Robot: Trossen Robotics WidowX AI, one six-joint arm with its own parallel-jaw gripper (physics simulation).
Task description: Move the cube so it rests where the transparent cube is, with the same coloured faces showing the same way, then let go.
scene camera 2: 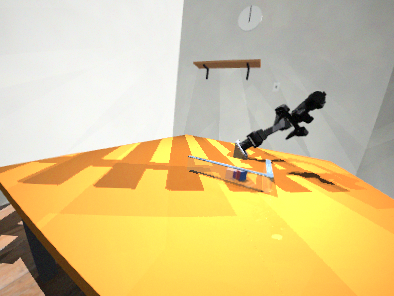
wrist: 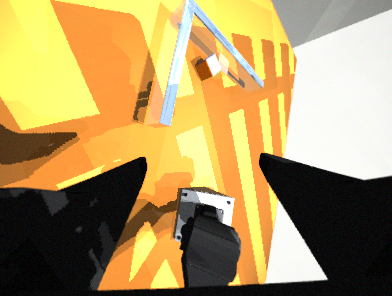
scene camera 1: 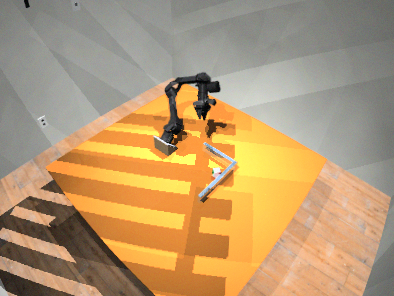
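Pixels of known places: gripper, between the fingertips: (scene camera 2: 280, 132) (wrist: 203, 160) (scene camera 1: 202, 120); arm's base, origin of its link: (scene camera 2: 241, 147) (wrist: 207, 221) (scene camera 1: 165, 141).
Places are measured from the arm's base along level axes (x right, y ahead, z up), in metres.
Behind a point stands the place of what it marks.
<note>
The small cube (scene camera 1: 216, 171) {x -0.026, y 0.365, z -0.024 m} (scene camera 2: 243, 174) (wrist: 204, 69) {x -0.049, y 0.347, z -0.037 m} lies on the orange table inside the angle of two see-through walls. It shows a white top and a green side in scene camera 1, blue and red sides in scene camera 2, and white and orange faces in the wrist view. The pale transparent cube (scene camera 2: 230, 174) (wrist: 224, 62) appears right beside it, seeming to touch or overlap it; its face colours are too faint to tell. My gripper (scene camera 1: 201, 118) {x -0.173, y 0.141, z 0.131 m} (wrist: 203, 160) {x -0.173, y 0.141, z 0.131 m} is open and empty, high above the table and well away from the cube, on the arm's side of the walls.
Two transparent walls with pale blue top edges (scene camera 1: 220, 153) {x -0.134, y 0.313, z -0.001 m} (scene camera 2: 225, 165) {x 0.021, y 0.417, z -0.001 m} (wrist: 178, 60) {x -0.138, y 0.301, z -0.001 m} meet in a corner close to both cubes. The arm's base plate (scene camera 1: 164, 145) {x 0.040, y 0.034, z 0.014 m} (wrist: 227, 203) {x 0.023, y 0.048, z 0.029 m} stands on the table (scene camera 1: 280, 165) {x -0.343, y 0.631, z -0.061 m}. A wooden shelf (scene camera 2: 227, 64) hangs on the far wall.
</note>
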